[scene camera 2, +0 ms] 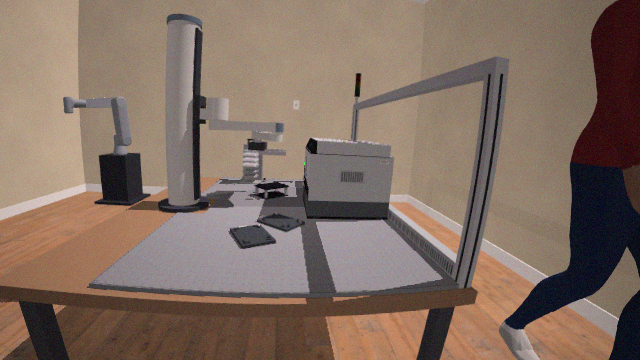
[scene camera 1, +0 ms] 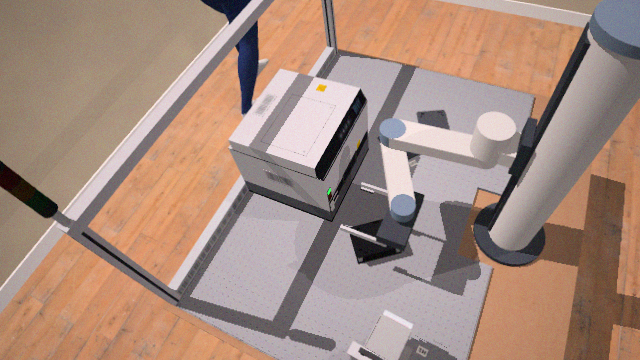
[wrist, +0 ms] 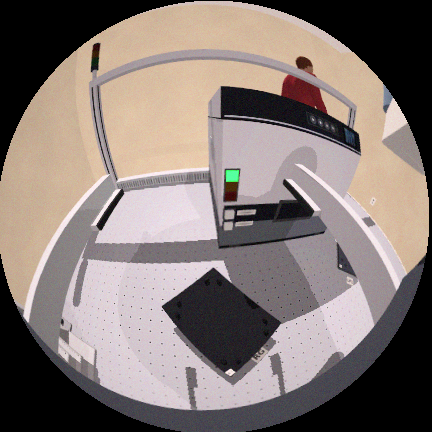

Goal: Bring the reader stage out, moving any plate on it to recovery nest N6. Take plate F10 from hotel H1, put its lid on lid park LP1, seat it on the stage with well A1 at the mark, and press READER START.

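Frame: origin at the arm's base, x right, y back, z down, level; millimetres.
Seen in the pictures: gripper, fingertip midpoint: (scene camera 2: pixel 286 152) (scene camera 1: pixel 351 205) (wrist: pixel 202 172); arm's base, link origin: (scene camera 2: pixel 184 205) (scene camera 1: pixel 508 234).
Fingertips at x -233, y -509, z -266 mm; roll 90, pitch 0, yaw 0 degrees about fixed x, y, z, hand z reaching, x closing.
Pixels of each thing's top centre, then the offset from my fingertips to it.
- white reader, top centre: (wrist: pixel 277 104) (scene camera 1: pixel 296 113) (scene camera 2: pixel 345 140) dx +219, dy -292, dz -94 mm
- dark panel, top centre: (wrist: pixel 299 201) (scene camera 1: pixel 349 164) dx +218, dy -109, dz +117 mm
- marked RG, top centre: (wrist: pixel 220 319) (scene camera 1: pixel 375 235) (scene camera 2: pixel 271 183) dx +12, dy +77, dz +184 mm
The white reader (scene camera 1: pixel 300 125) (scene camera 2: pixel 348 175) (wrist: pixel 270 137) shows a green light (wrist: pixel 232 176) on its front. Its stage does not show outside; the front slot has a dark panel (wrist: pixel 295 211). Two small pale buttons (wrist: pixel 229 214) sit left of the slot, beside unreadable labels. My gripper (scene camera 1: pixel 352 207) (scene camera 2: pixel 285 152) (wrist: pixel 202 172) is open and empty, well above the table, its fingers pointing towards the reader's front. Hotel H1 (scene camera 1: pixel 391 332) (scene camera 2: pixel 251 162) (wrist: pixel 77 352) partly shows; plate F10 cannot be told apart. I cannot tell which spots are N6 and LP1.
The black stand marked RG (scene camera 1: pixel 367 247) (scene camera 2: pixel 271 185) (wrist: pixel 220 320) is below the gripper. Two dark flat holders (scene camera 2: pixel 252 236) (scene camera 2: pixel 281 221) lie on the table. A rail frame (scene camera 1: pixel 175 112) (scene camera 2: pixel 425 85) (wrist: pixel 200 54) passes behind the reader. A person (scene camera 1: pixel 247 65) (scene camera 2: pixel 600 200) (wrist: pixel 302 92) is outside it.
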